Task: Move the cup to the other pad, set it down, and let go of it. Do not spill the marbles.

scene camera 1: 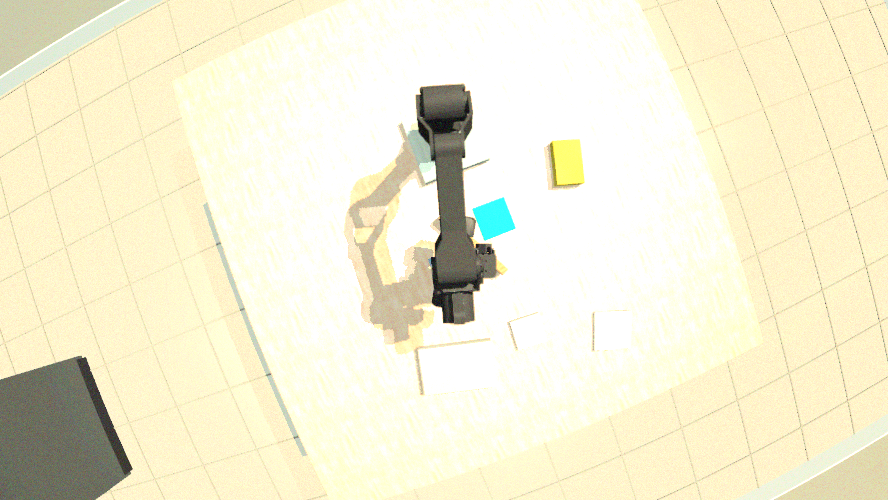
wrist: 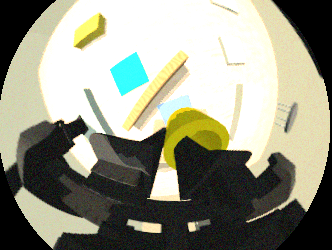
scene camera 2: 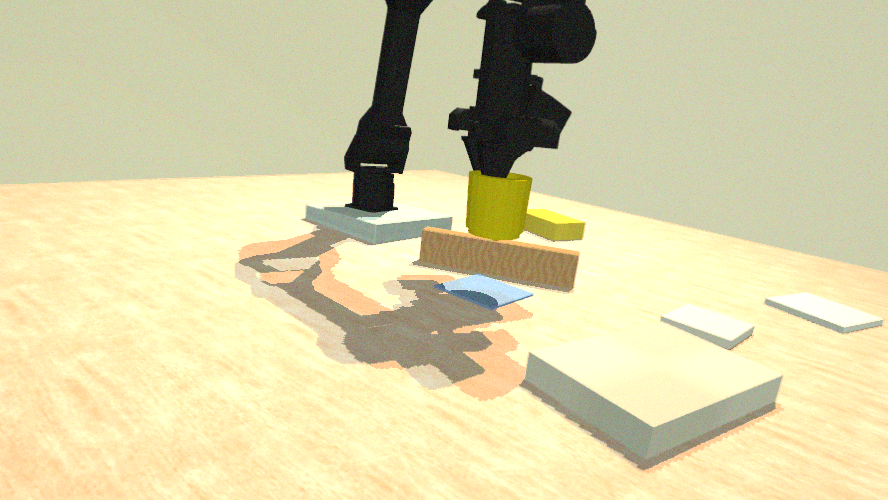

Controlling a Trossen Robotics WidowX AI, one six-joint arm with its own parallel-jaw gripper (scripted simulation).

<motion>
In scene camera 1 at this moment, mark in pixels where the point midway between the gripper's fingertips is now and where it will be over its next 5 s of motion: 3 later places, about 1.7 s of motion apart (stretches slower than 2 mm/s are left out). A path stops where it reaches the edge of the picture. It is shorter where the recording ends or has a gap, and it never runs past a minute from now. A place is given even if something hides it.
My gripper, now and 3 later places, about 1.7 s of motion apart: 452,260; 485,224; 500,203; 498,205
</motion>
